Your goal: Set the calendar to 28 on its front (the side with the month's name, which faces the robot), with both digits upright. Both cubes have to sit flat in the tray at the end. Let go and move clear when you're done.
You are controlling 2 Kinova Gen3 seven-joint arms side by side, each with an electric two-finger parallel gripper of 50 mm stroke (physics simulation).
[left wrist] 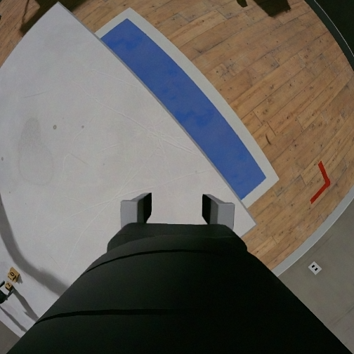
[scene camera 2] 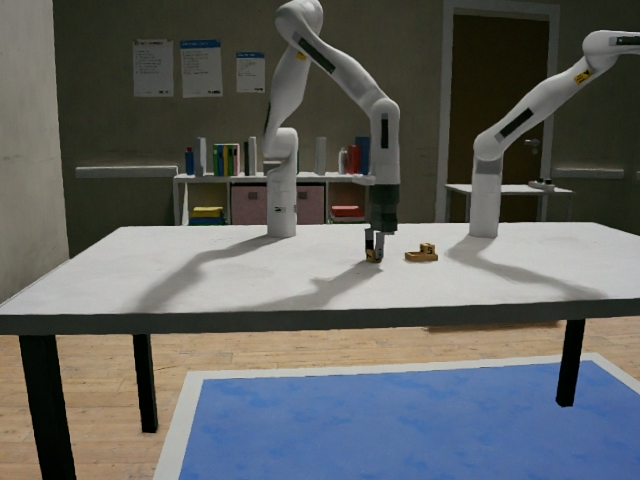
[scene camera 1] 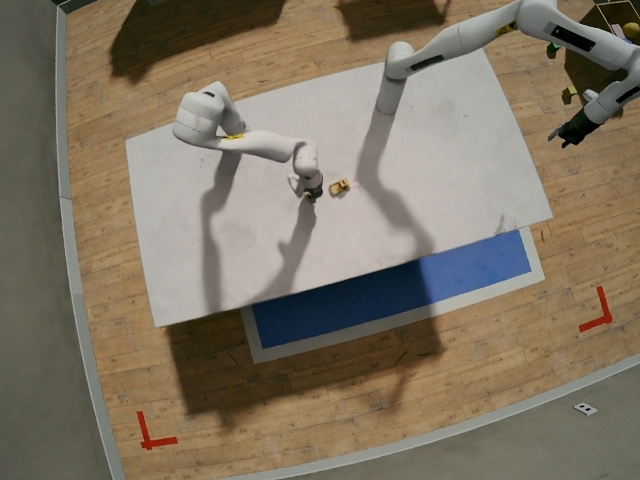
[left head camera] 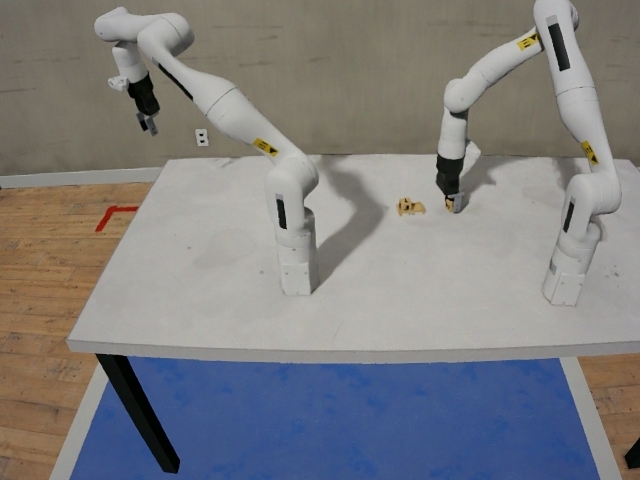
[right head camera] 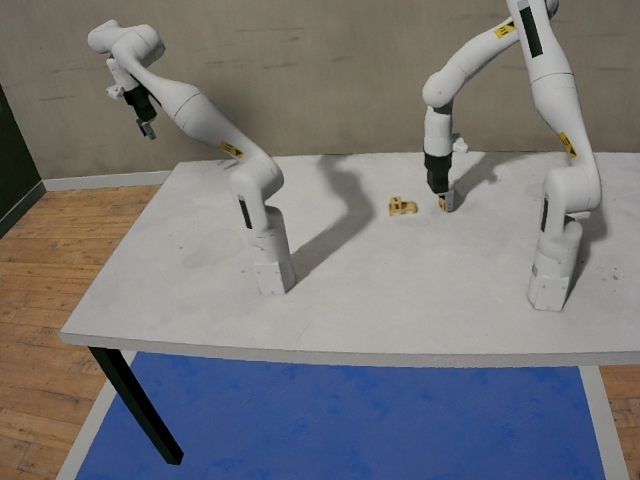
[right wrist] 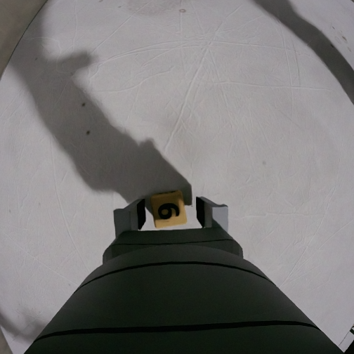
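Where they show: left gripper, fingertip midpoint: (scene camera 1: pixel 555 142) (left head camera: pixel 150 132) (right head camera: pixel 150 136); right gripper, fingertip midpoint: (scene camera 2: pixel 374 255) (scene camera 1: pixel 310 196) (left head camera: pixel 451 205) (right head camera: pixel 445 204); left arm's base at its link origin: (scene camera 2: pixel 483 235) (scene camera 1: pixel 387 104) (left head camera: pixel 299 281) (right head camera: pixel 277 281); right arm's base at its link origin: (scene camera 2: pixel 281 234) (left head camera: pixel 559 291) (right head camera: pixel 546 295).
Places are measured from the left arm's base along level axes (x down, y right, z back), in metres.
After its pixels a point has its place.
Observation:
The wooden tray (left head camera: pixel 418 209) @[x -0.017, y 0.318, z -0.292 m] (right head camera: pixel 411 209) @[x -0.015, y 0.324, z -0.291 m] (scene camera 2: pixel 412 256) @[x -0.015, y 0.326, z -0.333 m] lies on the table. One cube (left head camera: pixel 404 203) @[x -0.039, y 0.275, z -0.289 m] (right head camera: pixel 395 202) @[x -0.040, y 0.280, z -0.289 m] (scene camera 1: pixel 343 183) @[x -0.040, y 0.282, z -0.308 m] (scene camera 2: pixel 428 249) @[x -0.029, y 0.281, z -0.320 m] (left wrist: pixel 13 274) sits in it; a 5 faces scene camera 2 and a 0 shows in the left wrist view. Its front digit is too small to read. The other cube (left head camera: pixel 449 205) @[x -0.021, y 0.411, z -0.308 m] (right head camera: pixel 442 203) @[x -0.023, y 0.412, z -0.308 m] (scene camera 2: pixel 370 255) @[x -0.018, y 0.433, z -0.332 m] (right wrist: pixel 169 209) rests on the table beside the tray, a sideways 6 or 9 on top. My right gripper (left head camera: pixel 453 204) @[x -0.014, y 0.421, z -0.318 m] (scene camera 2: pixel 374 251) @[x -0.014, y 0.421, z -0.318 m] (right wrist: pixel 170 208) is open around it, with gaps on both sides. My left gripper (left head camera: pixel 146 126) @[x -0.231, y -0.479, z -0.401 m] (right head camera: pixel 146 129) @[x -0.231, y -0.479, z -0.401 m] (left wrist: pixel 176 204) is open and empty, high beyond the table's edge.
The table (left head camera: pixel 206 310) @[x 0.000, y -0.213, z 0.105 m] (scene camera 1: pixel 180 258) @[x 0.000, y 1.008, z -0.419 m] carries both arm bases. In scene camera 2, a shelf unit (scene camera 2: pixel 176 201) with books and bins stands behind it. A box with toys (scene camera 1: pixel 617 6) is on the floor at the top right of scene camera 1.

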